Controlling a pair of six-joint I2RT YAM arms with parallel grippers.
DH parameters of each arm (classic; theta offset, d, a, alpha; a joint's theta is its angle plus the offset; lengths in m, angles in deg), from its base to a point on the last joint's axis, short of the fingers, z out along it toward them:
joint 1: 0 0.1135 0.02 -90
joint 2: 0 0 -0.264 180
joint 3: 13.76 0 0.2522 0
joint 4: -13.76 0 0.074 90
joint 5: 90 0 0 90
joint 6: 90 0.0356 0 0
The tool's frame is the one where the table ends.
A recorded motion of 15 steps. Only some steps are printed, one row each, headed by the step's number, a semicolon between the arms.
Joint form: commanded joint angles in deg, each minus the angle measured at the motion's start. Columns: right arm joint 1, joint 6, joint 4, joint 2, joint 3, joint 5; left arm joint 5, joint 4, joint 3, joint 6, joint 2, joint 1.
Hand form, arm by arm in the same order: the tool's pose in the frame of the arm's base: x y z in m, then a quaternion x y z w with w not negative. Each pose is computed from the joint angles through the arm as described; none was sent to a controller.
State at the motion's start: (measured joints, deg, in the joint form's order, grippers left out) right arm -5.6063 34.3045 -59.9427 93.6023 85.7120 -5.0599; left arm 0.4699 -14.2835 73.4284 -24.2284 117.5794 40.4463
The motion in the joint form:
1: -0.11 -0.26 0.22 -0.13 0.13 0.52; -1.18 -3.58 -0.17 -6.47 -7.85 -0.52
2: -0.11 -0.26 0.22 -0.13 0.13 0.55; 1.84 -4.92 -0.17 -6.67 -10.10 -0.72
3: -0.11 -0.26 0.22 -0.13 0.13 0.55; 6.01 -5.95 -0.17 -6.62 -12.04 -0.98
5: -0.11 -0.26 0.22 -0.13 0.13 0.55; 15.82 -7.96 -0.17 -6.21 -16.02 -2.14
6: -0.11 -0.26 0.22 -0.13 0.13 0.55; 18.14 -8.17 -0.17 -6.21 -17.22 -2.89
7: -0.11 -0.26 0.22 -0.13 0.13 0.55; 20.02 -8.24 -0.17 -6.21 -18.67 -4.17
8: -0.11 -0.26 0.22 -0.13 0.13 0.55; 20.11 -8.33 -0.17 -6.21 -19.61 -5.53
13: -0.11 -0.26 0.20 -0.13 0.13 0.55; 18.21 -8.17 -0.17 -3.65 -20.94 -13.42
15: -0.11 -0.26 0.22 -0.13 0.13 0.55; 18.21 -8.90 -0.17 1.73 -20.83 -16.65
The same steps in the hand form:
1: 0.3276 -0.0300 0.3029 0.32586 0.92402 0.08566 0.18073; 0.3108 0.2607 0.1756 -0.55180 0.77570 0.03051 0.30477
2: 0.3276 -0.0300 0.3029 0.32592 0.92401 0.08542 0.18079; 0.3092 0.2551 0.1892 -0.54357 0.77830 0.00506 0.31427
3: 0.3276 -0.0300 0.3029 0.32592 0.92401 0.08542 0.18079; 0.3086 0.2489 0.2010 -0.52957 0.78344 -0.02927 0.32392
5: 0.3276 -0.0300 0.3029 0.32592 0.92401 0.08542 0.18079; 0.3089 0.2313 0.2253 -0.48660 0.79610 -0.11012 0.34251
6: 0.3276 -0.0300 0.3029 0.32592 0.92401 0.08542 0.18079; 0.3104 0.2243 0.2330 -0.47144 0.79897 -0.13025 0.34988
7: 0.3276 -0.0300 0.3029 0.32592 0.92401 0.08542 0.18079; 0.3131 0.2144 0.2424 -0.45242 0.80270 -0.14804 0.35926
8: 0.3276 -0.0300 0.3029 0.32592 0.92401 0.08542 0.18079; 0.3163 0.2055 0.2481 -0.44010 0.80651 -0.15227 0.36424
13: 0.3275 -0.0300 0.3029 0.32593 0.92404 0.08538 0.18062; 0.3385 0.1599 0.2563 -0.36739 0.83952 -0.15314 0.36983
15: 0.3276 -0.0300 0.3029 0.32592 0.92401 0.08542 0.18079; 0.3464 0.1403 0.2547 -0.30540 0.86678 -0.14669 0.36593

